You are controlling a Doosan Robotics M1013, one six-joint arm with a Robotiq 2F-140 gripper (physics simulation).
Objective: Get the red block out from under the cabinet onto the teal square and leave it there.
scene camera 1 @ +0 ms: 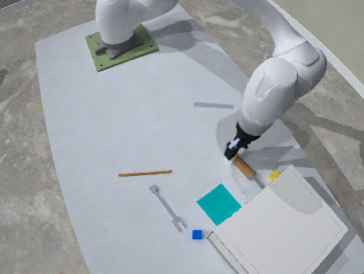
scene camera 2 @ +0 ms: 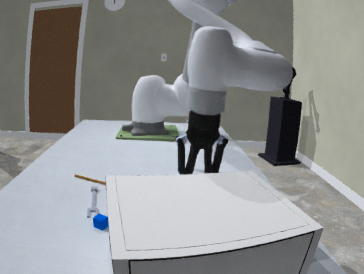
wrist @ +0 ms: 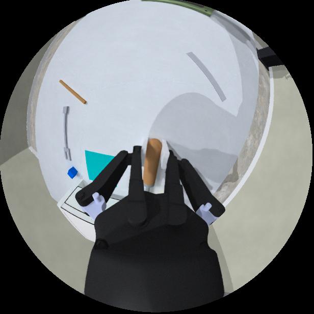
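Seen in the pictures: gripper, fingertip midpoint: (scene camera 1: 231,158); arm's base, origin of the base link: (scene camera 1: 119,42) (scene camera 2: 147,131).
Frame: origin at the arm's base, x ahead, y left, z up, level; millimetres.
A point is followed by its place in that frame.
Observation:
My gripper (scene camera 1: 233,157) @[x 744, y 19, z -12 mm] (scene camera 2: 200,172) (wrist: 153,144) is shut on the orange-brown wooden handle (scene camera 1: 243,167) @[x 800, y 14, z 18 mm] (wrist: 152,162) of a tool with a thin grey metal rod. In scene camera 1 the rod (scene camera 1: 258,182) @[x 870, y 23, z 8 mm] runs from the handle to the edge of the white cabinet (scene camera 1: 285,225) @[x 1022, y -56, z 123 mm] (scene camera 2: 210,212) @[x 1067, y -63, z 123 mm] (wrist: 82,220), where its far part is hidden. The teal square (scene camera 1: 219,204) @[x 843, y -118, z -12 mm] (wrist: 99,165) lies flat on the table against the cabinet's near edge, to the side of the rod. The red block does not show in any view.
A blue block (scene camera 1: 197,234) @[x 879, y -235, z 13 mm] (scene camera 2: 100,222) @[x 894, y -235, z 9 mm] (wrist: 72,172) lies beside the cabinet's corner. A yellow block (scene camera 1: 274,175) @[x 888, y 82, z 13 mm] is at the cabinet's edge, near the rod. A grey forked tool (scene camera 1: 167,207) @[x 755, y -252, z -6 mm] (scene camera 2: 94,200) @[x 755, y -251, z -7 mm] (wrist: 65,130), a thin brown stick (scene camera 1: 145,173) @[x 622, y -244, z -6 mm] (scene camera 2: 90,179) @[x 609, y -266, z -7 mm] (wrist: 73,92) and a grey bar (scene camera 1: 213,105) @[x 541, y 110, z -11 mm] (wrist: 207,75) lie on the table.

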